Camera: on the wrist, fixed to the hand. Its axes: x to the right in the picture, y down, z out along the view.
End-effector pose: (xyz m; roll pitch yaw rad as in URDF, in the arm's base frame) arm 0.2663 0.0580 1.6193 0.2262 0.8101 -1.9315
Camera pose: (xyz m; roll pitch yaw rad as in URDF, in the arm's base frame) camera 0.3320 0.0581 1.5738 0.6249 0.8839 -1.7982
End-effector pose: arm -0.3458 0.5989 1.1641 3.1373 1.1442 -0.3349
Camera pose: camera -0.3028 0.5323 1.1740 -2.9615 1.0452 -0.4633
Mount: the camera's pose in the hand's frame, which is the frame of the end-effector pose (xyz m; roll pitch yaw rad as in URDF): 0.0169 0.0490 -0.0608 0.3018 0.0949 0.0650
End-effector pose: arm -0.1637 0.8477 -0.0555 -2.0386 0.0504 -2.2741
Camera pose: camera -0.2323 0.8848 -0.0726 -1.7465 0.0651 -2.3883
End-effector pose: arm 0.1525 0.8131 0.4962 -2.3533 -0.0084 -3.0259
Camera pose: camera 0.1268 0.8883 0.5045 -2.0525 -0.0293 -3.1390
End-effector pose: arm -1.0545 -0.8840 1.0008 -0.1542 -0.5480 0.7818
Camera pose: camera -1.0468 -0.8213 0.9519 0.1185 -0.4435 0.8365
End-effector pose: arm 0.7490 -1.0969 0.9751 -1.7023 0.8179 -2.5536
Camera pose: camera 0.7270 -1.0314 0.9350 -1.5217 0.8637 -2.7119
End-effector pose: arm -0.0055 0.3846 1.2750 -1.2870 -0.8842 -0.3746
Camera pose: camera 0.0342 0.3210 1.2475 -0.9109 -0.7925 -0.4786
